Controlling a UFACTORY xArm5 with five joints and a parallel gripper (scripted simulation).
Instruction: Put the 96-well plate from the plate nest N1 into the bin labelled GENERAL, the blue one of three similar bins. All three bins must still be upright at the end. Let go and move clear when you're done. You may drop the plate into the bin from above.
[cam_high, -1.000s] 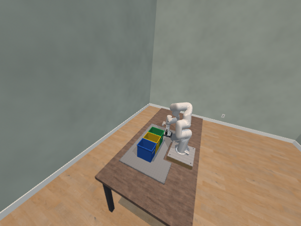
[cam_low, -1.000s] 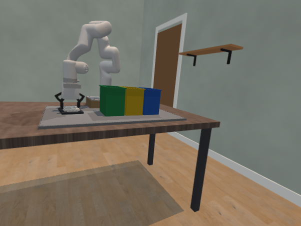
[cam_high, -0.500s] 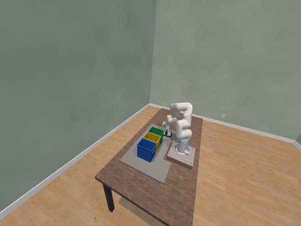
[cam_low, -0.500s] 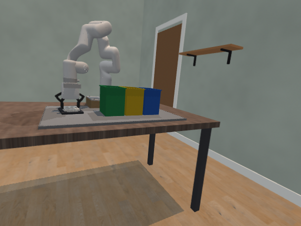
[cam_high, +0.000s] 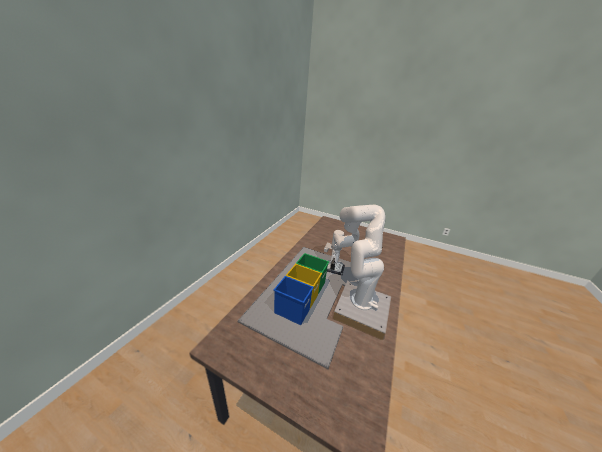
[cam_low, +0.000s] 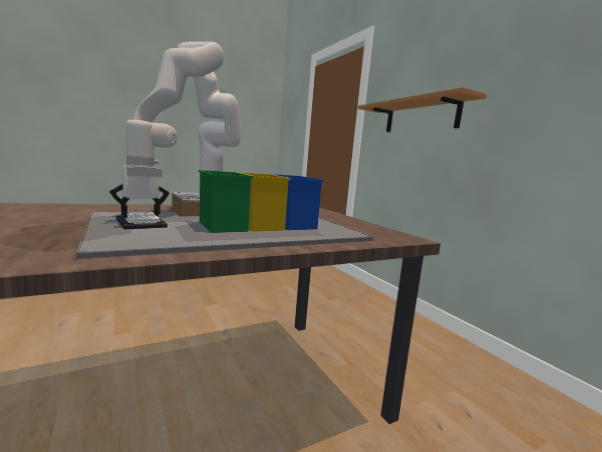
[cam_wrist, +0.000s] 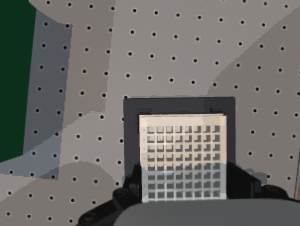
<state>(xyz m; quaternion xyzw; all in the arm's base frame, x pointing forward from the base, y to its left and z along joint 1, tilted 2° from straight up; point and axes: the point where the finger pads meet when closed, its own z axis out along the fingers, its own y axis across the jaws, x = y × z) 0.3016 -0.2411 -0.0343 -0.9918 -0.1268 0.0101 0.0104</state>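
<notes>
Now: the white 96-well plate 1 cm below my hand. The rest, counted from my hand: plate nest N1: 2 cm below; yellow bin: 3 cm ahead, 38 cm to the left, 6 cm above; green bin: 5 cm ahead, 25 cm to the left, 6 cm above.
</notes>
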